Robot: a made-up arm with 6 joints.
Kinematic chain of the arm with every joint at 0, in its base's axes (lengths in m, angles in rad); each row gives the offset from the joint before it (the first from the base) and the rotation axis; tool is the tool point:
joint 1: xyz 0 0 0.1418 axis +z
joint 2: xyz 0 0.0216 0 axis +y
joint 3: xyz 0 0 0.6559 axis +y
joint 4: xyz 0 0 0.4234 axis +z
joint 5: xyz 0 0 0 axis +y
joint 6: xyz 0 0 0.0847 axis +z
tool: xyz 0 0 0
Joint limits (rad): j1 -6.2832..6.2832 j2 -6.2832..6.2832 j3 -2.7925..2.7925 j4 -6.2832..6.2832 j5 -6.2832..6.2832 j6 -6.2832..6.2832
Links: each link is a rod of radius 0.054 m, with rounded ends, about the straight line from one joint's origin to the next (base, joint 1, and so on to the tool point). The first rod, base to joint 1, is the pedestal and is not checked.
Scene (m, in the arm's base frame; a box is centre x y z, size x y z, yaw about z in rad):
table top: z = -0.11
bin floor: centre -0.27 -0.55 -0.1 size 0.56 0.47 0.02 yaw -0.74
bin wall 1: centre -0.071 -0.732 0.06 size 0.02 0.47 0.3 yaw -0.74
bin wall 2: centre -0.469 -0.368 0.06 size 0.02 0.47 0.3 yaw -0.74
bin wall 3: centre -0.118 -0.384 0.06 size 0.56 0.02 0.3 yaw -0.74
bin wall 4: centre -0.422 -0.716 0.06 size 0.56 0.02 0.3 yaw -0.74
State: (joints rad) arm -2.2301 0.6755 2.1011 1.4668 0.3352 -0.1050
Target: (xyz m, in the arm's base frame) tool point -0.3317 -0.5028 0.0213
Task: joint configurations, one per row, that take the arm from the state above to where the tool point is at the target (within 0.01 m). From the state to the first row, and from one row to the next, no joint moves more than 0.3 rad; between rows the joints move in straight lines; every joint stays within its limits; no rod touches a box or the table.
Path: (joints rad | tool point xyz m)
1: -2.2341 0.9546 2.0519 1.4693 0.3212 -0.1050 | -0.3317 -0.5028 0.0213

